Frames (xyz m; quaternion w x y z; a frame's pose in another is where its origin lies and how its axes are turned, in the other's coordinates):
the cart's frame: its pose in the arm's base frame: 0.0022 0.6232 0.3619 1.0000 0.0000 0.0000 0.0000
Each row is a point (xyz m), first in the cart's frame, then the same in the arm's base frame.
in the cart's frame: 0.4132 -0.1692 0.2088
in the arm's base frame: 0.4154 0.4540 0.5707
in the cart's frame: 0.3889 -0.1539 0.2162
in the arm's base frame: 0.3911 0.4693 0.5781
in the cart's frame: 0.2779 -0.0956 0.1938
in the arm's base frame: 0.2801 0.5276 0.5557
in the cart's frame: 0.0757 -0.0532 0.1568
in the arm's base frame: 0.0779 0.5700 0.5187
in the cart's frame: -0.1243 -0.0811 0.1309
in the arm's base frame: -0.1221 0.5421 0.4928
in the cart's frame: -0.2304 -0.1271 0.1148
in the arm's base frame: -0.2282 0.4961 0.4767
